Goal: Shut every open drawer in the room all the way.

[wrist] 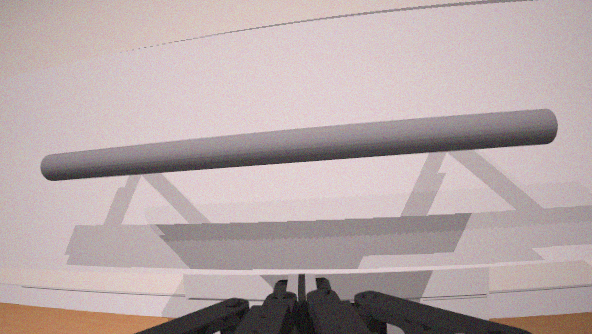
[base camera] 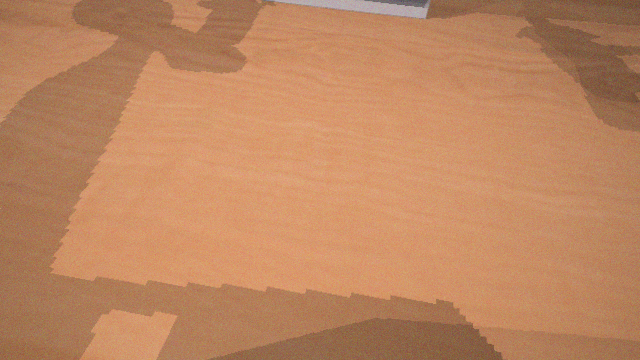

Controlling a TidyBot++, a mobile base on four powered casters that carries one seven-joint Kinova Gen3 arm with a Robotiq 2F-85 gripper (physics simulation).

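Frame: origin at the arm's base, x ahead, y left, z up, level; millimetres.
Seen in the pictures: gripper, fingertip midpoint: point(wrist: 302, 287).
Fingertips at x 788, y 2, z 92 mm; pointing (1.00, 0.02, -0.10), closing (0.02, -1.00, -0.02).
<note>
A point is followed by its place in that frame.
A white drawer front point(wrist: 310, 185) @[x 777, y -6, z 148 mm] fills much of the wrist view, with a long grey bar handle point(wrist: 300, 145) @[x 739, y -3, z 167 mm] across it, slightly tilted in the picture. Its lower edge runs just above my gripper. A narrower white panel point(wrist: 460, 285) @[x 990, y -191, z -14 mm] shows below that edge. My gripper point(wrist: 302, 287) @[x 788, y 2, z 92 mm] is shut and empty at the bottom centre of the wrist view, below the handle and apart from it. Whether its tips touch the white surface is unclear. How far this drawer stands out cannot be told. The gripper does not show in the base camera view.
Wooden floor point(base camera: 320, 175) @[x 444, y -5, z -396 mm] point(wrist: 30, 320) @[x 1632, y 1131, z -397 mm] spreads across the base camera view, with shadows at left, right and bottom. The lower edge of a pale grey-white object point(base camera: 350, 7) @[x 1028, y -48, z -388 mm] with a dark part shows at the top. In the wrist view, floor shows at both lower corners.
</note>
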